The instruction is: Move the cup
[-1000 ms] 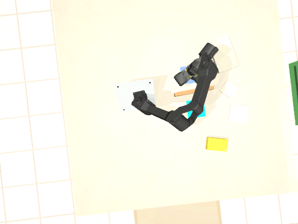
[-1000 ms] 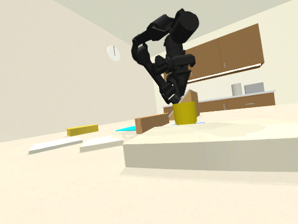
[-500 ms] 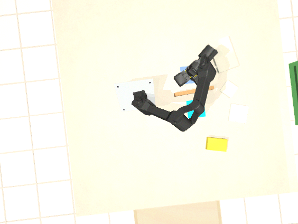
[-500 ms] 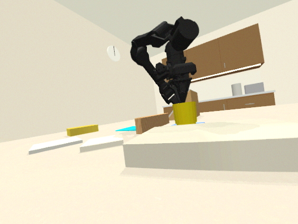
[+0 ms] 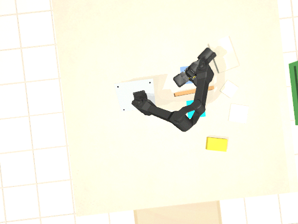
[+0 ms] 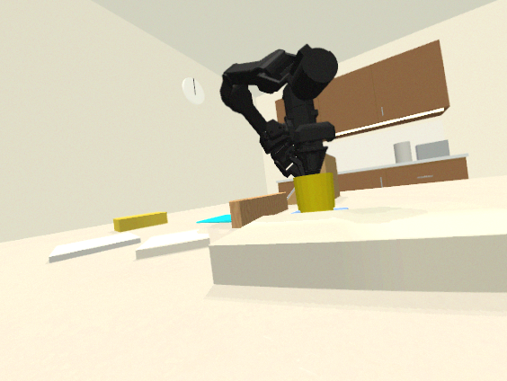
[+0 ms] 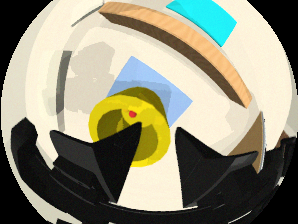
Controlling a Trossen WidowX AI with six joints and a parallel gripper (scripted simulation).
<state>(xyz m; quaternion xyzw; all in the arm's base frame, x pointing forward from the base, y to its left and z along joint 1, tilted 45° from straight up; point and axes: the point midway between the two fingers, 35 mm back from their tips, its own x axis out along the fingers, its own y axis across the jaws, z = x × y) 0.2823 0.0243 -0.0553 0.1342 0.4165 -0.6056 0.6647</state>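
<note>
My gripper tip is 2 cm short of the yellow cup, 1 cm to the right of it and 1 cm above it. Also, from my gripper tip: wooden bar (2 cm ahead, 9 cm to the right, 4 cm below); then light blue pad (2 cm ahead, 1 cm to the left, 6 cm below); then cyan pad (2 cm ahead, 19 cm to the right, 6 cm below).
</note>
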